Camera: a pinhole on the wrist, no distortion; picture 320 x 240 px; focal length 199.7 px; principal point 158.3 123.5 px. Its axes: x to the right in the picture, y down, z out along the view. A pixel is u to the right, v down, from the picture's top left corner.
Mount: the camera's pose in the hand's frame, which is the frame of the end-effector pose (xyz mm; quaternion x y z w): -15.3 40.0 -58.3 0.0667 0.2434 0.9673 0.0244
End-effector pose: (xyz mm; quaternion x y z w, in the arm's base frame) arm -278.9 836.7 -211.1 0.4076 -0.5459 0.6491 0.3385
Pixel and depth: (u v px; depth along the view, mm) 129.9 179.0 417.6
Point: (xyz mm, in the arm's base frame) -380.1 465.0 -150.8
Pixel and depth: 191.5 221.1 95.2
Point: -302.8 781.0 -243.4
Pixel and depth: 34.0 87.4 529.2
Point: -703.1 459.5 9.9
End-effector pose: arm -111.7 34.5 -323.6 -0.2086 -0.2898 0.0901 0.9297
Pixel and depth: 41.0 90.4 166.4
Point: -68.0 206.3 -283.5
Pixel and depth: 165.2 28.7 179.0
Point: -150.5 234.0 -365.2
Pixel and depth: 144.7 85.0 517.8
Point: -249.3 505.7 -183.2
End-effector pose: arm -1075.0 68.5 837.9 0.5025 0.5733 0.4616 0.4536
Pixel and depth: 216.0 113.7 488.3
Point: -653.5 31.2 1078.4
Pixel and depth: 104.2 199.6 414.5
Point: -714.9 252.4 854.6
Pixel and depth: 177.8 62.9 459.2
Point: -738.5 122.4 1167.1
